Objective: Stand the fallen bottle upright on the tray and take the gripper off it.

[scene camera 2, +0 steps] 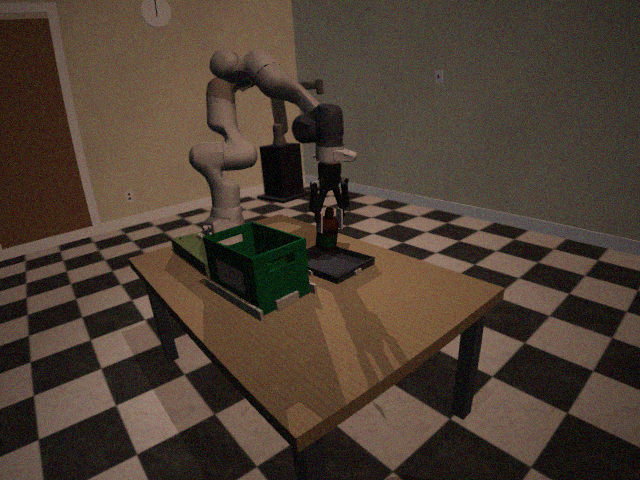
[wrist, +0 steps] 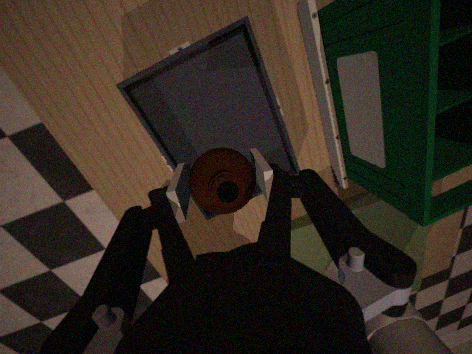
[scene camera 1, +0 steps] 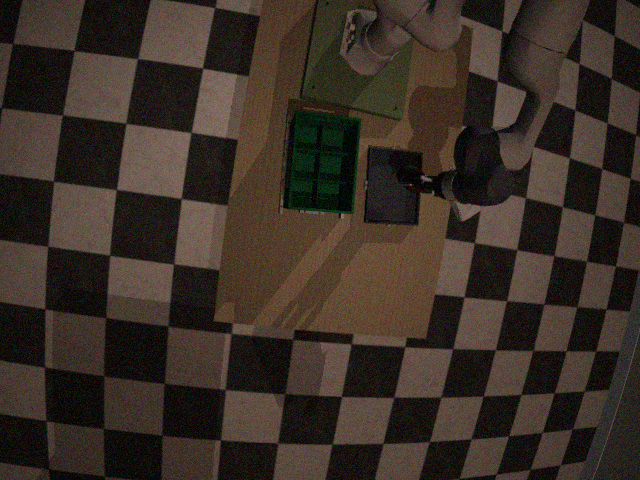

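Note:
The brown bottle with a green label (scene camera 1: 409, 169) (scene camera 2: 329, 227) (wrist: 215, 167) is upright over the near end of the dark tray (scene camera 1: 387, 204) (scene camera 2: 338, 265) (wrist: 205, 105) in the wrist view, its neck towards the camera. My gripper (scene camera 2: 330, 221) (wrist: 219, 168) points down and is shut on the bottle, one pad on each side of its body. In the scene camera 1 view the gripper and arm partly cover the bottle. The bottle's base is hidden in the wrist view, and I cannot tell whether it touches the tray floor.
A tall green crate (scene camera 1: 356, 165) (scene camera 2: 281, 276) (wrist: 380, 190) with compartments stands beside the tray, with pale strips along its base. A green board (scene camera 1: 356, 95) lies by the arm's base. The wooden table's edge (scene camera 1: 436, 289) is on the tray's other side.

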